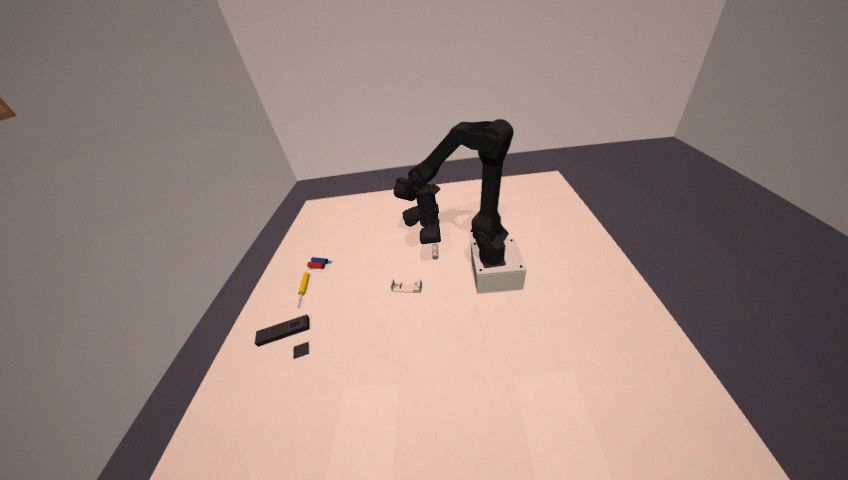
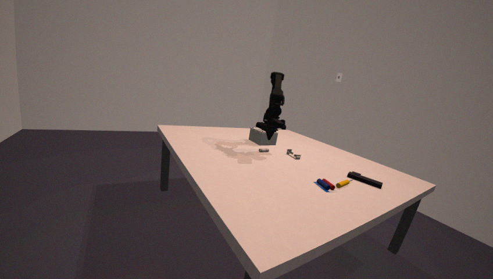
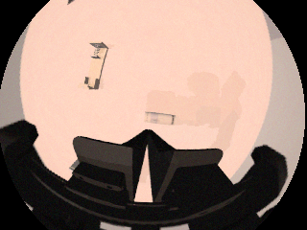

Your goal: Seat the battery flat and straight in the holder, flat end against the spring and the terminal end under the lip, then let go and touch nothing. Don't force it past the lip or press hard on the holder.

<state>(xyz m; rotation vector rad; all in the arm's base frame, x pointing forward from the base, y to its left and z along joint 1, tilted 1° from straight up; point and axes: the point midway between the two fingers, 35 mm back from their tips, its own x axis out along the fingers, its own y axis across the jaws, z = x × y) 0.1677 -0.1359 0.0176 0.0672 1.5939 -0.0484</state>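
Now: gripper tip 60 mm above the grey battery and 20 mm to the left of it. Round my gripper tip: yellow screwdriver (470 mm ahead, 80 mm to the left, 60 mm below); then black remote (490 mm ahead, 230 mm to the left, 60 mm below); then black remote cover (420 mm ahead, 300 mm to the left, 70 mm below).
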